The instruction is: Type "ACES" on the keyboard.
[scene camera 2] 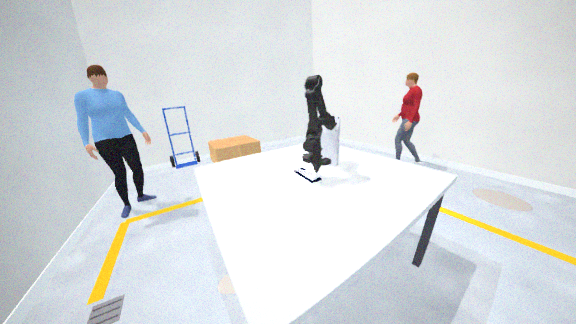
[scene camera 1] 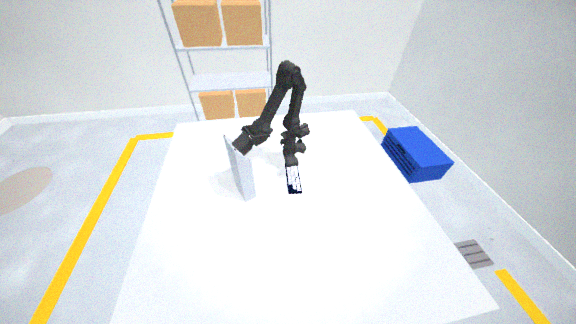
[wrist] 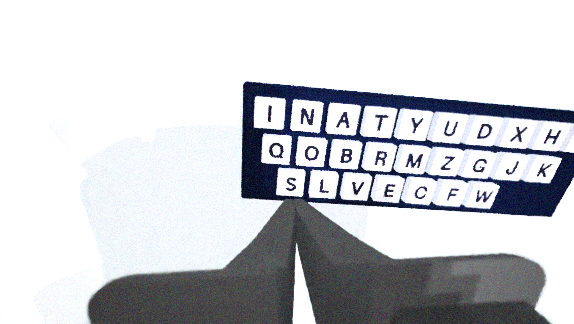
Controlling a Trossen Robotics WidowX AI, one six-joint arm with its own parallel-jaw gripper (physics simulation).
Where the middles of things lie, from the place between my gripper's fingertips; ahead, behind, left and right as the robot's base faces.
Labels:
I see my gripper 3 cm above the s key (wrist: 290, 182). Round my hand: t key (wrist: 377, 121) 5 cm ahead, 3 cm to the right, 3 cm below; n key (wrist: 306, 116) 4 cm ahead, 3 cm below, 1 cm to the left; e key (wrist: 386, 188) 6 cm to the right, 3 cm below, 2 cm ahead.

